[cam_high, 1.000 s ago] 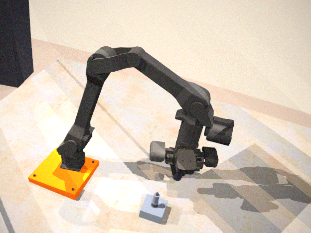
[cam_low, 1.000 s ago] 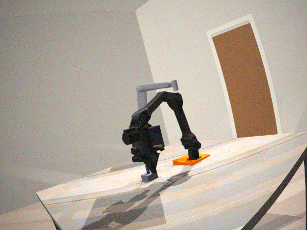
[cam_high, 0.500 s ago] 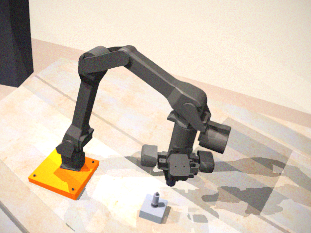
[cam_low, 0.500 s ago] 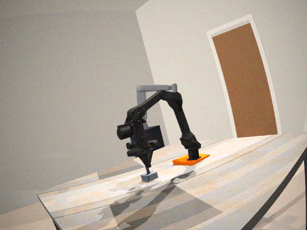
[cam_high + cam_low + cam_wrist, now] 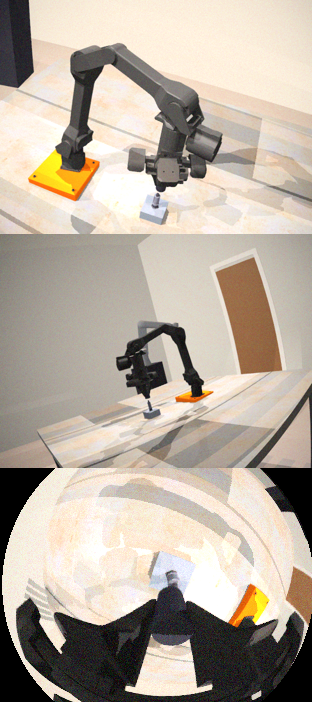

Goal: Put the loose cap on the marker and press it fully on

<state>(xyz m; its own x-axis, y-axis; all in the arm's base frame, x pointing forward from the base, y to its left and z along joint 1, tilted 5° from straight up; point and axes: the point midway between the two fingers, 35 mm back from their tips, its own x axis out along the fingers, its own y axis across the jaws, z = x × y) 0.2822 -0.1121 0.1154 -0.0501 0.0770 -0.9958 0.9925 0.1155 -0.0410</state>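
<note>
The holder block lies 100 mm below my gripper tip and 10 mm to the right of it. Round my gripper tip: marker cap: 10 mm above.
</note>
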